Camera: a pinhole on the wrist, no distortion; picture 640 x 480 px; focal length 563.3 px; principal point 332.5 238.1 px. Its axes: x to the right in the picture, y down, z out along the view. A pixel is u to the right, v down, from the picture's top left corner.
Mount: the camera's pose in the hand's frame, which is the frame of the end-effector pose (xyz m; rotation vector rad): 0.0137 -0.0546 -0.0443 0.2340 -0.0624 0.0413
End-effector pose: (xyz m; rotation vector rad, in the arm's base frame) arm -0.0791 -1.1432 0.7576 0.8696 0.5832 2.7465
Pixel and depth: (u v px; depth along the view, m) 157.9 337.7 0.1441
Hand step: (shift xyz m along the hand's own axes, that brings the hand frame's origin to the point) -0.0403 -0.0649 0.0985
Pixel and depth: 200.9 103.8 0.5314
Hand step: -0.1343 -0.3057 0.4341
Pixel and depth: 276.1 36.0 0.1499
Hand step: -0.0072 -0.1423 0.0878
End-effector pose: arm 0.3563 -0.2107 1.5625 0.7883 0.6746 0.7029
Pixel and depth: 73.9 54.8 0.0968
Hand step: -0.0346 -0.1093 0.0395
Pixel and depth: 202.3 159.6 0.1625
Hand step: -0.0319 -0.1157 0.1057
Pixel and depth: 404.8 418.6 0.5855
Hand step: 0.0463 -0.0061 0.5723
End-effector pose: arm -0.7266 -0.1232 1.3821 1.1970 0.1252 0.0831
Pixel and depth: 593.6 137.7 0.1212
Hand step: 0.0639 -0.1019 0.0721
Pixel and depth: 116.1 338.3 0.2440
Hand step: -0.0958 -0.0724 0.1963
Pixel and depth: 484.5 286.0 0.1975
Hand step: 0.0548 -0.0825 0.1549
